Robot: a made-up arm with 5 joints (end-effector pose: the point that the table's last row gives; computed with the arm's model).
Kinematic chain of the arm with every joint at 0, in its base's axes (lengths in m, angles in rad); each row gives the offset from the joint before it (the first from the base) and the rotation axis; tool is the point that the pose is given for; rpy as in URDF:
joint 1: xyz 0 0 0.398 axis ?
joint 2: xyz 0 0 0 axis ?
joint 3: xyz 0.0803 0 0.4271 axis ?
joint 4: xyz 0.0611 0 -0.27 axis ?
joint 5: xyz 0.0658 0 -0.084 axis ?
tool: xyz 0 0 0 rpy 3.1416 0 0
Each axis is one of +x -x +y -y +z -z.
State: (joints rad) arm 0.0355 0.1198 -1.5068 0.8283 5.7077
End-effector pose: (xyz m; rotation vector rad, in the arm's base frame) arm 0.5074 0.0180 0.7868 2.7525 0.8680 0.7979
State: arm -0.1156 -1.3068 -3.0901 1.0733 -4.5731
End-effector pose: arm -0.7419 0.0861 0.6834 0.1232 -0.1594 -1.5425
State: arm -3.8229 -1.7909 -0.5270 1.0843 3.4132
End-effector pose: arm 0.1373 -0.1113 0.6457 -2.1210 1.0947 1.6571
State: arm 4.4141 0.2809 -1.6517 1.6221 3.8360
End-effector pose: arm -0.1514 -0.4924 0.6946 -2.8041 -0.8339 -0.2048
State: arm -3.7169 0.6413 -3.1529 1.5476 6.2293
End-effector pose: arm -0.4498 0.2917 0.9525 -0.5671 -2.1256 -0.3561
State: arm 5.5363 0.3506 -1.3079 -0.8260 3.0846
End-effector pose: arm 0.4009 -0.3711 0.7481 0.4702 1.3086 -0.6739
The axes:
joint 1: +z
joint 2: +y
joint 3: +y
joint 4: +y
joint 5: -z

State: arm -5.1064 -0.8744 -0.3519 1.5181 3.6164
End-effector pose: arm 0.0144 0.0346 0.6005 1.0064 -2.7487 0.3162
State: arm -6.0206 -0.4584 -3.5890 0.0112 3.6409
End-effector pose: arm -0.4576 -0.1230 0.9363 -0.1081 -0.9090 0.7094
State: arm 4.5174 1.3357 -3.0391 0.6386 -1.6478
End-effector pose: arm -0.1548 -0.7838 0.5325 2.0774 -0.1227 -0.1662
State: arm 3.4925 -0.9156 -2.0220 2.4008 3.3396
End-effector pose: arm 0.1835 0.0672 0.9602 2.8894 0.2213 -0.7672
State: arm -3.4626 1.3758 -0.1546 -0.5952 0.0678
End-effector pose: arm -0.1954 0.0650 0.1455 0.4866 2.4712 -0.1029
